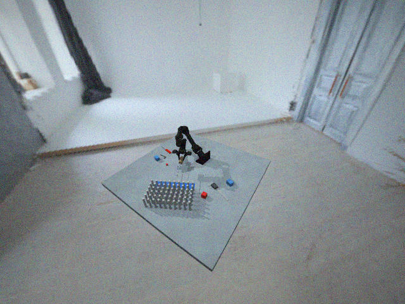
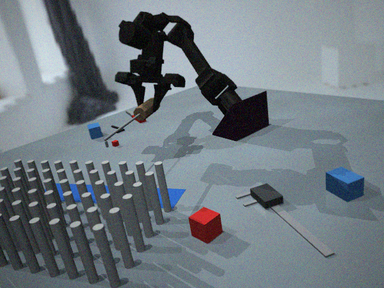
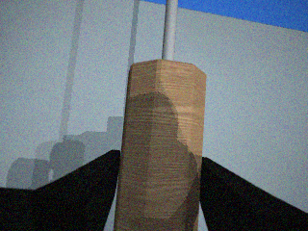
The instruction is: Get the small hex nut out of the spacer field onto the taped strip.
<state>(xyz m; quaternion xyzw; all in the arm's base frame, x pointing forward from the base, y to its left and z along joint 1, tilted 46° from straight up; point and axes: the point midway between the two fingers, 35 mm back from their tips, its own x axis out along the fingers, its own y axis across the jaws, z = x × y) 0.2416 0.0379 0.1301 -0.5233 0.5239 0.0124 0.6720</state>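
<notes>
Now: the small red cube 4 cm ahead of my gripper tip, 20 cm to the right of it and 13 cm below it. Also, from my gripper tip: red-handled tool 15 cm behind, 44 cm to the right, 13 cm below; L-shaped piece 3 cm behind, 34 cm to the right, 13 cm below; blue taped strip 20 cm ahead, 9 cm to the left, 14 cm below.
</notes>
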